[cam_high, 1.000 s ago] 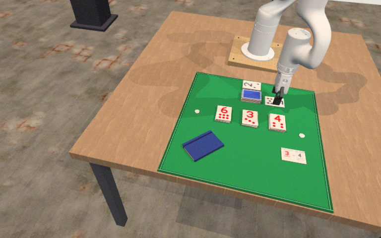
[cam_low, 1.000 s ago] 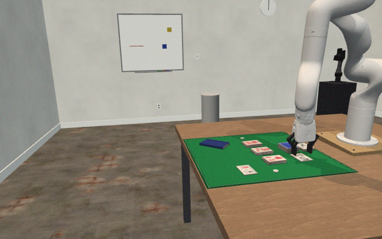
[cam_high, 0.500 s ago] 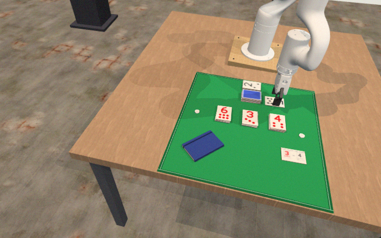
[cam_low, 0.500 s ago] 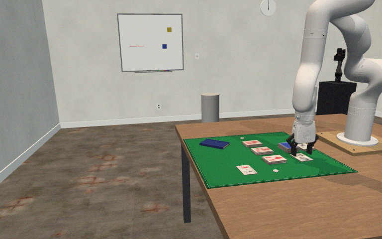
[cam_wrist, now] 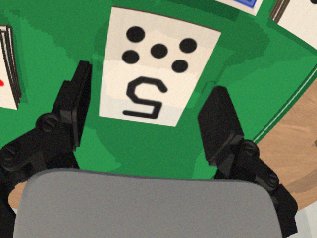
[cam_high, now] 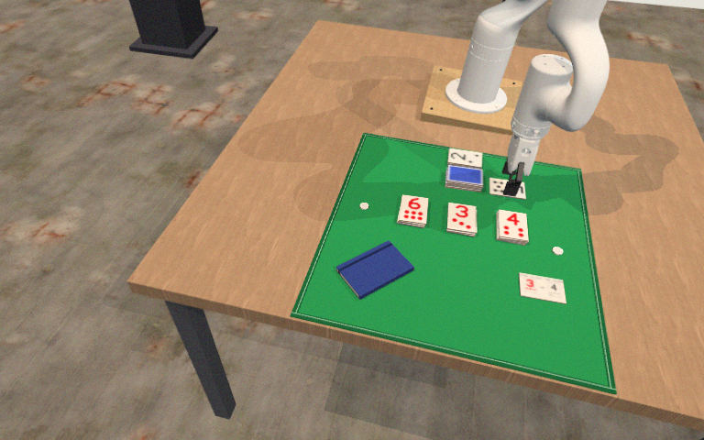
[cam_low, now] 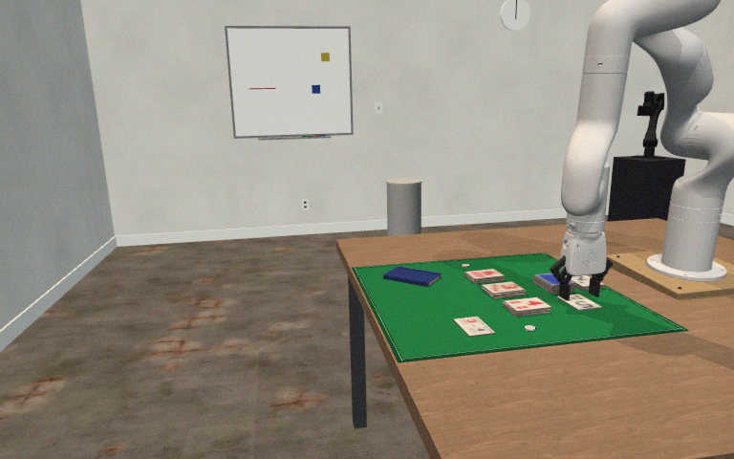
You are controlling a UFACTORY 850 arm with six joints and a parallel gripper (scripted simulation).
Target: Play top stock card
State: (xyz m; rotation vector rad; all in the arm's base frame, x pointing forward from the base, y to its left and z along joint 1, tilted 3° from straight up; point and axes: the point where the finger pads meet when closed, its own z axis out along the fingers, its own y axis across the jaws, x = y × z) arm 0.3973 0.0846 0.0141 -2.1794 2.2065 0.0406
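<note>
The black 5 card lies 3 cm below my hand. From my hand the other things lie so: green card cloth: 18 cm ahead, 12 cm to the right, 4 cm below; small reference card: 31 cm ahead, 6 cm to the left, 3 cm below; black 2: 11 cm to the right, 9 cm behind, 2 cm below.
</note>
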